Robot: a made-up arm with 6 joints.
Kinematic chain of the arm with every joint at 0, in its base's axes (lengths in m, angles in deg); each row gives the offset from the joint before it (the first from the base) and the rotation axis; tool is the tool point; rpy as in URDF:
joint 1: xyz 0 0 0.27 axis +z
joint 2: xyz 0 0 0 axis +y
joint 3: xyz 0.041 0 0.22 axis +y
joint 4: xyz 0.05 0 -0.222 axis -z
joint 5: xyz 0 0 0 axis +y
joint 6: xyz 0.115 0 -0.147 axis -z
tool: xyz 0 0 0 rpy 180 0 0
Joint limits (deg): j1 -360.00..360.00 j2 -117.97..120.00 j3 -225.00..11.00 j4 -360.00..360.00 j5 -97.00..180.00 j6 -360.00..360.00
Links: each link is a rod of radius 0.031 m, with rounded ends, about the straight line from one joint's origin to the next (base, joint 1, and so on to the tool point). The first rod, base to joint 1, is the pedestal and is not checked.
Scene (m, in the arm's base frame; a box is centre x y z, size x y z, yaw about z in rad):
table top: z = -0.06
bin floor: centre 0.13 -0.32 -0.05 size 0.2 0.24 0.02 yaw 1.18
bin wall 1: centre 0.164 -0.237 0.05 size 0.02 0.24 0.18 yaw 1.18
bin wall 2: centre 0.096 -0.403 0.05 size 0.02 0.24 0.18 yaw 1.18
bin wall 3: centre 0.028 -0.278 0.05 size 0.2 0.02 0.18 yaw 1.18
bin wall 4: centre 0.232 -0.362 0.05 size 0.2 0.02 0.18 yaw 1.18
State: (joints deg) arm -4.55 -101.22 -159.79 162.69 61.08 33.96
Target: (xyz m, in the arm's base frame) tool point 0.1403 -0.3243 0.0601
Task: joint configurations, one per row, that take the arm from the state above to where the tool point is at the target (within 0.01 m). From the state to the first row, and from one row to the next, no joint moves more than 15 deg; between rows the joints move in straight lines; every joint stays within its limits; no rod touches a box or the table.
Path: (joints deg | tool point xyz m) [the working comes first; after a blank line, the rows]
Joints at the target: -63.95 38.07 -64.48 159.36 23.64 33.96
Straight joint move there: touches bin wall 4.

1: -12.69 -86.61 -145.55 162.45 53.38 33.96 | -0.5764 0.1451 0.4939
2: -20.83 -72.00 -131.31 162.21 45.67 33.96 | -0.3947 0.1583 0.7216
3: -28.98 -57.38 -117.07 161.97 37.97 33.96 | -0.1516 0.0839 0.8347
4: -37.12 -42.77 -102.83 161.73 30.26 33.96 | 0.0663 -0.0601 0.8098
5: -45.26 -28.16 -88.59 161.49 22.56 33.96 | 0.1929 -0.2171 0.6667
6: -53.40 -13.55 -74.36 161.25 14.85 33.96 | 0.2081 -0.3199 0.4596
7: -61.54 1.07 -60.12 161.01 7.15 33.96 | 0.1403 -0.3243 0.2578
8: -62.35 13.40 -61.57 160.46 12.65 33.96 | 0.1457 -0.3357 0.1951
9: -63.15 25.73 -63.02 159.91 18.15 33.96 | 0.1457 -0.3361 0.1283
10: -63.95 38.07 -64.48 159.36 23.64 33.96 | 0.1403 -0.3243 0.0601

